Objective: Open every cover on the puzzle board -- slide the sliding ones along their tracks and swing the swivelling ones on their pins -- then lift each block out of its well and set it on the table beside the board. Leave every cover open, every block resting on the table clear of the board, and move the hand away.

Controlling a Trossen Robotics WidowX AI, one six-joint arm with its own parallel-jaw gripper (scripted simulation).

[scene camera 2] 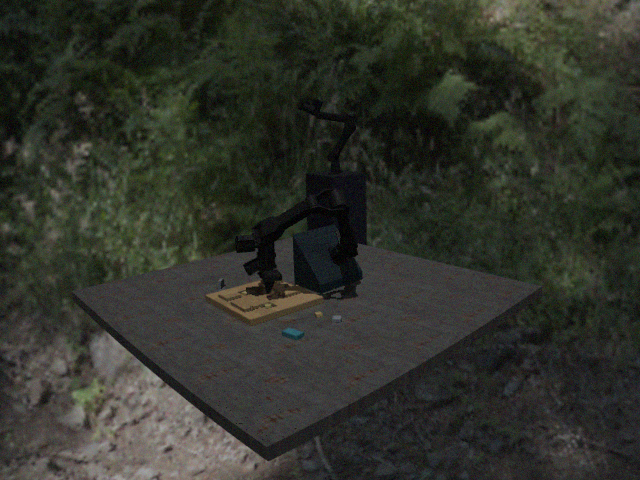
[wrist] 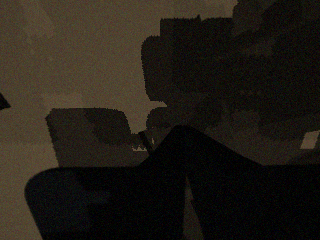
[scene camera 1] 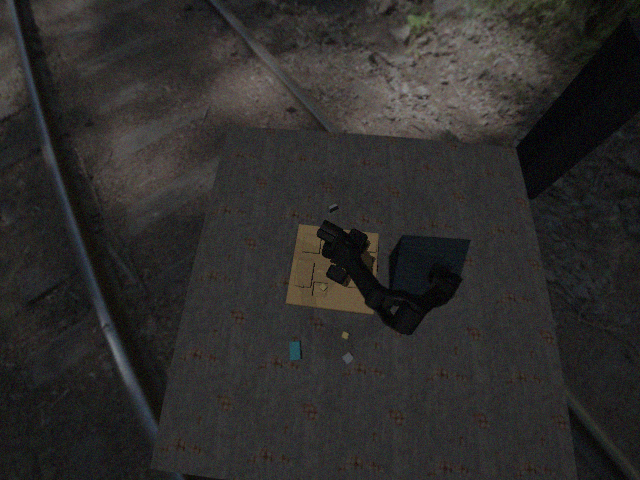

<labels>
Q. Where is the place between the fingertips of my gripper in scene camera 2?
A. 268, 293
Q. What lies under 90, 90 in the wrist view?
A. A tan puzzle board.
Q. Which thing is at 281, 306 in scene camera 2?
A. A tan puzzle board.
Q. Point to a tan puzzle board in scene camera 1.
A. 336, 297
</labels>
